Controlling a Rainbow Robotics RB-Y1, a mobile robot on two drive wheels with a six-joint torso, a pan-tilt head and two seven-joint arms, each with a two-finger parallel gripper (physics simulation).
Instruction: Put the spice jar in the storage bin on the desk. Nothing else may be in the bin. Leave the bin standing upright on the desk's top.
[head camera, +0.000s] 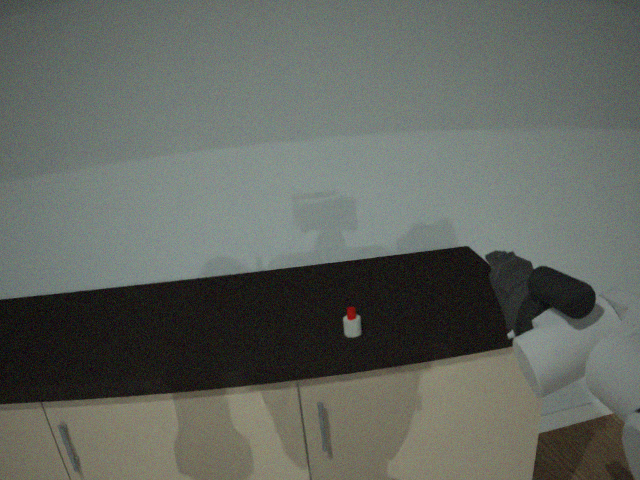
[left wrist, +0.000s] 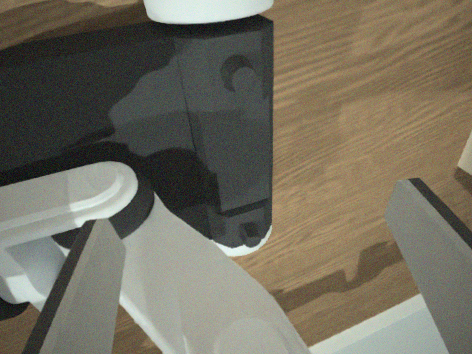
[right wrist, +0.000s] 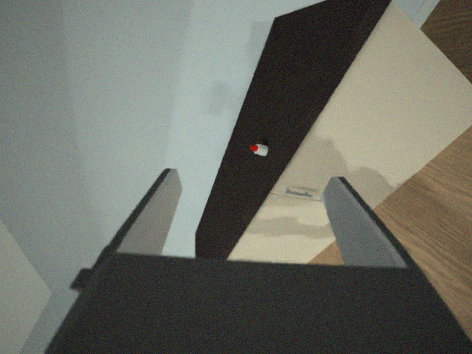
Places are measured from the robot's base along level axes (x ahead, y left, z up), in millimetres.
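Where they show: left gripper, fingertip midpoint: (left wrist: 253, 216); right gripper, fingertip midpoint: (right wrist: 252, 182).
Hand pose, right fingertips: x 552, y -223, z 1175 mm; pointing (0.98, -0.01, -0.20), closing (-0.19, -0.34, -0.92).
Observation:
After its pixels a point has its place.
A small white jar with a red cap (head camera: 352, 325) @(x 955, y -5, z 941 mm) (right wrist: 261, 149) @(x 959, y -16, z 939 mm) stands upright on the black top (head camera: 206, 335) @(x 1014, y 346, z 911 mm) (right wrist: 305, 60) @(x 1047, y -307, z 911 mm) of a long cream cabinet, towards the right in the head view. No storage bin shows in the three views. My right gripper (right wrist: 252, 182) @(x 552, y -223, z 1175 mm) is open and empty; in the right wrist view the jar appears far beyond the fingertips, a little above the line between them. In the head view my right arm reaches in by the cabinet's right end. My left gripper (left wrist: 253, 216) @(x -99, y 252, z 544 mm) is open and empty, above the robot's own base and the wooden floor.
A pale wall (head camera: 155, 217) @(x 1451, y 574, z 1110 mm) (right wrist: 120, 100) @(x 1501, y 214, z 1576 mm) rises behind the cabinet. The cabinet front (head camera: 465, 413) @(x 917, y -261, z 693 mm) (right wrist: 400, 90) @(x 928, y -354, z 636 mm) has doors with grey handles. Wooden floor (head camera: 578, 454) @(x 1453, y -886, z 1 mm) (left wrist: 340, 140) @(x 377, y -173, z 1 mm) (right wrist: 435, 220) @(x 725, y -16, z 1 mm) shows beside it. The robot's dark base (left wrist: 230, 150) @(x -15, y 28, z 191 mm) lies below the left gripper.

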